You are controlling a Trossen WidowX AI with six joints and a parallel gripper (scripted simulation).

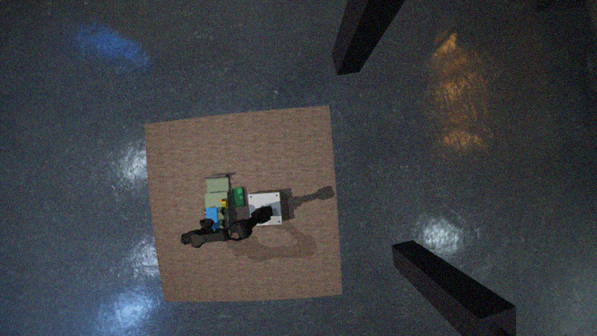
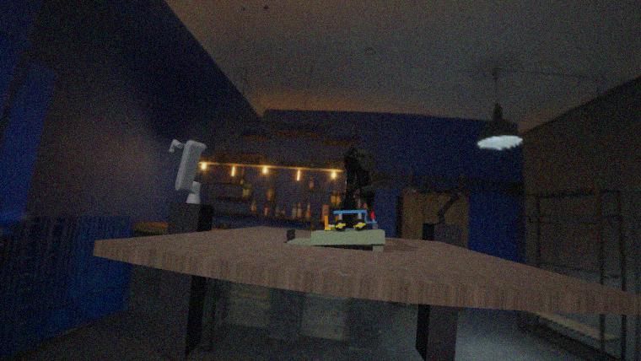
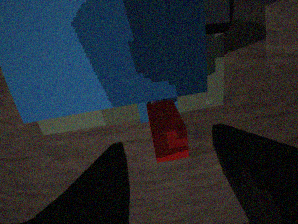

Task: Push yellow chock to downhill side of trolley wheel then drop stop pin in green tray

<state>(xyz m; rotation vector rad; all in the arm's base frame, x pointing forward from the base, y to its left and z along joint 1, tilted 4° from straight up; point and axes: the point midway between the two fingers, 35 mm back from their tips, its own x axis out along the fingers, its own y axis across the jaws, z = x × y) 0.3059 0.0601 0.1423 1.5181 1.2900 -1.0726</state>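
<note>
My gripper tip is 30 mm above the stop pin and 10 mm to the right of it. The rest, counted from my gripper tip: yellow chock 160 mm to the right, 80 mm below, 60 mm behind; then blue trolley 90 mm to the right, 50 mm below, 10 mm ahead; then ramp 120 mm below, 90 mm to the right, 10 mm ahead.
</note>
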